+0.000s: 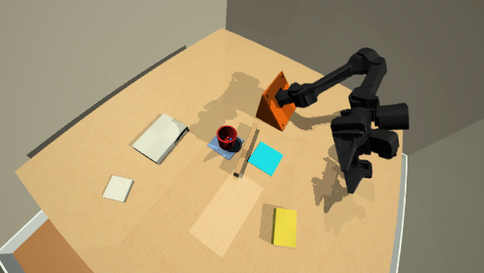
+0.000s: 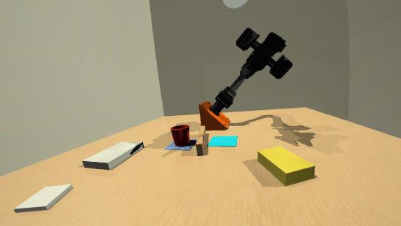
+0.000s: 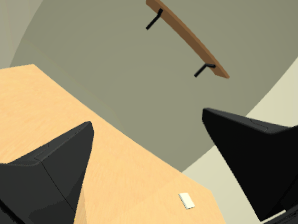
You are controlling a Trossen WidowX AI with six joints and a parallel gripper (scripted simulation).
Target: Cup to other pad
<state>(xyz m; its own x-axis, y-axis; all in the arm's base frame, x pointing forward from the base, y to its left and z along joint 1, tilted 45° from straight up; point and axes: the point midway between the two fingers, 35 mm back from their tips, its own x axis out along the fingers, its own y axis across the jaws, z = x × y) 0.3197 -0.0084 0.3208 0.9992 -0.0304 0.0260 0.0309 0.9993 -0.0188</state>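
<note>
My gripper tip is 330 mm to the left of the red cup, 260 mm above it and 90 mm past it. Round my gripper tip: cyan pad: 310 mm below, 160 mm to the right, 120 mm behind; then thin wooden wall: 290 mm below, 240 mm to the right, 110 mm behind; then yellow block: 290 mm below, 80 mm ahead.
</note>
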